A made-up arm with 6 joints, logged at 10 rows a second.
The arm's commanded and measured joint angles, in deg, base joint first. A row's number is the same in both.
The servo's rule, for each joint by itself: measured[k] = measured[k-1] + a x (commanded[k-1-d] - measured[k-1]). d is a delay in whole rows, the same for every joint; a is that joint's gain. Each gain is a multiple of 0.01, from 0.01 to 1. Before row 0 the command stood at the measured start. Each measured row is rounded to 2 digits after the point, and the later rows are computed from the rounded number. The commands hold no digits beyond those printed.
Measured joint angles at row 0:
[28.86 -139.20 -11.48 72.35 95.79 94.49]
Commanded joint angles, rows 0 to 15:
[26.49 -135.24 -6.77 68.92 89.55 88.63]
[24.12 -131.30 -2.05 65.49 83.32 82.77]
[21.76 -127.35 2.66 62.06 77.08 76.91]
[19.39 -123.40 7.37 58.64 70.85 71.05]
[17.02 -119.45 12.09 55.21 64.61 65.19]
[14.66 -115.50 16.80 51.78 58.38 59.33]
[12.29 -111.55 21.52 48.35 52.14 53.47]
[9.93 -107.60 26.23 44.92 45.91 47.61]
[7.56 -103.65 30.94 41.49 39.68 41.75]
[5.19 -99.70 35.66 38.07 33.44 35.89]
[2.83 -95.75 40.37 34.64 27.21 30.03]
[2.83 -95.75 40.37 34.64 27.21 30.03]
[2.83 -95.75 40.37 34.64 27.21 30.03]
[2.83 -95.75 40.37 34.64 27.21 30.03]
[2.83 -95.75 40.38 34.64 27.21 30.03]
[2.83 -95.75 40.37 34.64 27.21 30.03]
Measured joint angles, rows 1 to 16:
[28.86 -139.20 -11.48 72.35 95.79 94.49]
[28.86 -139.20 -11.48 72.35 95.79 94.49]
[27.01 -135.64 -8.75 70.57 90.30 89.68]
[24.76 -131.73 -4.86 67.93 84.16 84.01]
[22.42 -127.79 -0.50 64.88 77.93 78.19]
[20.06 -123.84 4.06 61.64 71.70 72.34]
[17.69 -119.89 8.72 58.30 65.46 66.48]
[15.33 -115.94 13.41 54.91 59.23 60.62]
[12.96 -111.99 18.11 51.50 52.99 54.76]
[10.60 -108.04 22.82 48.08 46.76 48.90]
[8.23 -104.09 27.53 44.65 40.53 43.04]
[5.86 -100.14 32.25 41.23 34.29 37.18]
[3.50 -96.19 36.96 37.80 28.06 31.32]
[2.98 -95.79 38.94 36.16 27.31 30.26]
[2.86 -95.75 39.77 35.37 27.22 30.07]
[2.84 -95.75 40.12 34.99 27.21 30.04]
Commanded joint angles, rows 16 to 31:
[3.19 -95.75 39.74 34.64 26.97 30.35]
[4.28 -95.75 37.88 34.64 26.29 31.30]
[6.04 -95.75 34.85 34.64 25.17 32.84]
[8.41 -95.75 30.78 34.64 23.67 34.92]
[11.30 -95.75 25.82 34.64 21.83 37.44]
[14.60 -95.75 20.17 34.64 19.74 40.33]
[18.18 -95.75 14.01 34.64 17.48 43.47]
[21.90 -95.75 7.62 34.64 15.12 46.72]
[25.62 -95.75 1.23 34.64 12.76 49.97]
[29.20 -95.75 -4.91 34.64 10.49 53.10]
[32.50 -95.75 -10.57 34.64 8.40 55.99]
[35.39 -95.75 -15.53 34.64 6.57 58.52]
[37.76 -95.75 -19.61 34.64 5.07 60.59]
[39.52 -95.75 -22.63 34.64 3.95 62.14]
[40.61 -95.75 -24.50 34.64 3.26 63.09]
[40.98 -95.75 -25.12 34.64 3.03 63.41]
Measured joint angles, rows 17 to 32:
[2.83 -95.75 40.27 34.81 27.21 30.03]
[2.83 -95.75 40.33 34.72 27.21 30.03]
[3.11 -95.75 39.99 34.68 27.00 30.29]
[4.02 -95.75 38.77 34.66 26.38 31.12]
[5.60 -95.75 36.50 34.65 25.32 32.53]
[7.79 -95.75 33.18 34.64 23.87 34.49]
[10.53 -95.75 28.91 34.64 22.07 36.91]
[13.70 -95.75 23.84 34.64 20.02 39.71]
[17.19 -95.75 18.14 34.64 17.78 42.79]
[20.86 -95.75 12.04 34.64 15.44 46.01]
[24.57 -95.75 5.77 34.64 13.08 49.26]
[28.18 -95.75 -0.42 34.64 10.80 52.41]
[31.55 -95.75 -6.31 34.64 8.69 55.35]
[34.55 -95.75 -11.66 34.64 6.82 57.95]
[37.05 -95.75 -16.27 34.64 5.28 60.11]
[38.98 -95.75 -19.96 34.64 4.11 61.77]

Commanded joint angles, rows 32 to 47:
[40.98 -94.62 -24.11 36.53 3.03 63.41]
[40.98 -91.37 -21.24 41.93 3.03 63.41]
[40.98 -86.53 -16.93 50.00 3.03 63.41]
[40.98 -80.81 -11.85 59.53 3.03 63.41]
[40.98 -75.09 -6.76 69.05 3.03 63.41]
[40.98 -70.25 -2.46 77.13 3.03 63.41]
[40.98 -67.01 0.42 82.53 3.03 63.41]
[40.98 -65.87 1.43 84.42 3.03 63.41]
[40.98 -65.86 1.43 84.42 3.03 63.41]
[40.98 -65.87 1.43 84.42 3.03 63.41]
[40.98 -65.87 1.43 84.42 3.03 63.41]
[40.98 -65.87 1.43 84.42 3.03 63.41]
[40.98 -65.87 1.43 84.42 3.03 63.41]
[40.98 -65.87 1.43 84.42 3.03 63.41]
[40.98 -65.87 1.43 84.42 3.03 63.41]
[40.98 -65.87 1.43 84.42 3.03 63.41]
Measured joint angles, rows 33 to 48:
[40.25 -95.75 -22.59 34.64 3.36 62.85]
[40.82 -95.75 -24.06 34.64 3.07 63.31]
[40.94 -94.73 -24.09 35.62 3.03 63.39]
[40.97 -91.71 -22.44 38.90 3.03 63.41]
[40.98 -87.05 -19.24 44.67 3.03 63.41]
[40.98 -81.43 -14.95 52.40 3.03 63.41]
[40.98 -75.72 -10.20 61.06 3.03 63.41]
[40.98 -70.80 -5.71 69.42 3.03 63.41]
[40.98 -67.39 -2.15 76.24 3.03 63.41]
[40.98 -66.02 -0.07 80.49 3.03 63.41]
[40.98 -65.88 0.80 82.53 3.03 63.41]
[40.98 -65.87 1.17 83.51 3.03 63.41]
[40.98 -65.87 1.32 83.98 3.03 63.41]
[40.98 -65.87 1.38 84.21 3.03 63.41]
[40.98 -65.87 1.41 84.32 3.03 63.41]
[40.98 -65.87 1.42 84.37 3.03 63.41]

